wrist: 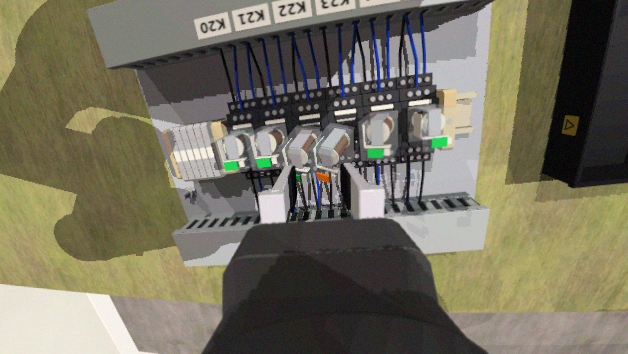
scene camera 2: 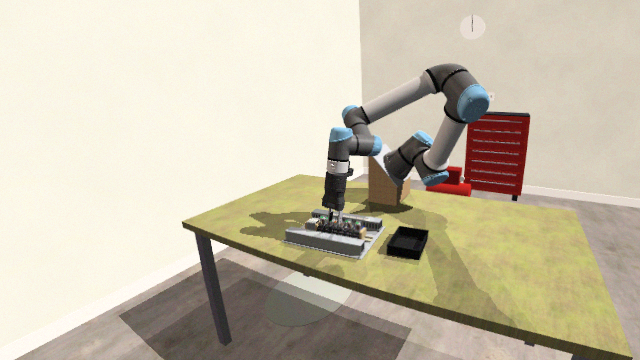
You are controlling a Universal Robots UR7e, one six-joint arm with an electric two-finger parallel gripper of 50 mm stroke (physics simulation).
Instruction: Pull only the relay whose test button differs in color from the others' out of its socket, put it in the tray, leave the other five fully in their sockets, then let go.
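Frame: origin at the arm's base, x right, y ahead, z up, level; centimetres.
Seen in the pictures: gripper, between the fingertips: (wrist: 318, 178) (scene camera 2: 334, 221); arm's base, origin of its link: (scene camera 2: 394, 167).
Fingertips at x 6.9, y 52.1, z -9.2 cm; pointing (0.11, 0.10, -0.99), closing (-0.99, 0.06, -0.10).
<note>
Pixels of each thing's top centre, then the offset from my fingertips to it.
- relay with the orange test button, centre of its top: (wrist: 335, 161) dx -1.3, dy -1.6, dz +1.3 cm
- neighbouring green-button relay, centre of its top: (wrist: 298, 161) dx +1.0, dy -1.7, dz +1.1 cm
- black tray, centre of its top: (scene camera 2: 408, 237) dx -26.9, dy -4.5, dz -3.1 cm
- terminal block, centre of its top: (wrist: 196, 154) dx +10.2, dy -2.3, dz -2.0 cm
The relay with the orange test button (wrist: 334, 145) stands in the row between the other relays. My gripper (scene camera 2: 335, 218) (wrist: 318, 178) is partly open, low over the row. Its fingers straddle the front ends of the orange-button relay and the neighbouring green-button relay (wrist: 301, 147). Both of these relays look slanted in the wrist view; their seating cannot be told. Other green-button relays (wrist: 234, 146) (wrist: 269, 142) (wrist: 378, 131) (wrist: 429, 124) stand to either side. The black tray (scene camera 2: 404, 251) (wrist: 580, 75) is to the right of the relay panel; its inside is partly out of the wrist view.
Grey wire ducts (scene camera 2: 325, 241) (wrist: 150, 35) flank the relay row, the far one carrying K labels. Blue and black wires (wrist: 341, 60) run to the sockets. A terminal block (wrist: 195, 152) sits at the row's left end. A wooden box (scene camera 2: 382, 187) stands behind the panel.
</note>
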